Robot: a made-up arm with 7 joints.
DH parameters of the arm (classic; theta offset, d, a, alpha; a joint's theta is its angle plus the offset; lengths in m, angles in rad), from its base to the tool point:
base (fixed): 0.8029 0 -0.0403 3.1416
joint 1: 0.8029 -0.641 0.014 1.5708
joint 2: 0 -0.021 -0.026 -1.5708
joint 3: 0 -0.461 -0.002 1.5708
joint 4: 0 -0.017 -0.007 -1.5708
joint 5: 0 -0.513 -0.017 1.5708
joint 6: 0 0.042 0.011 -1.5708
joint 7: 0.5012 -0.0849 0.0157 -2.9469
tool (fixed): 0.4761 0.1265 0 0
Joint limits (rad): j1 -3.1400..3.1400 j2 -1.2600..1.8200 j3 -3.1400..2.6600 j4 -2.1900..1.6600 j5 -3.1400..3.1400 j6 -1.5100..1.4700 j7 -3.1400..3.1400
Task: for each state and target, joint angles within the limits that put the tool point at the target. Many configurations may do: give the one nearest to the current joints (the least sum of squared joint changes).
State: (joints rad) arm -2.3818 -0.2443 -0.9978 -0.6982 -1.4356 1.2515 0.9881
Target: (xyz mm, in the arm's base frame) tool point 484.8 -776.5 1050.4
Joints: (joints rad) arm -1.9733 -0.7003 -0.7652 -0.7256 -1.4435 1.2656 0.9906
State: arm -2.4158 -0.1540 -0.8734 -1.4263 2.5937 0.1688 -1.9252
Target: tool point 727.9 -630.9 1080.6
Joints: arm -2.0346 -0.5858 -0.5717 -1.0074 2.5552 -0.0422 -1.9346
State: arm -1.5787 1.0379 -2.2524 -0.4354 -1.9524 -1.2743 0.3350
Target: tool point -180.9 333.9 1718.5
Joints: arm -1.7140 0.2627 -2.3559 -0.0571 -2.0750 -0.7279 0.2532
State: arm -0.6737 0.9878 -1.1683 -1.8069 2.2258 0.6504 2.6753
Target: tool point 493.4 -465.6 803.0
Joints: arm -0.6527 1.0122 -1.2778 -1.9282 2.2462 0.6920 2.6796
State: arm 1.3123 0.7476 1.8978 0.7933 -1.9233 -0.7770 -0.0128
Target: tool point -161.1 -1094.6 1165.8
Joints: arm 1.5794 1.2167 1.8415 0.1859 -1.8692 -0.2454 -0.1375
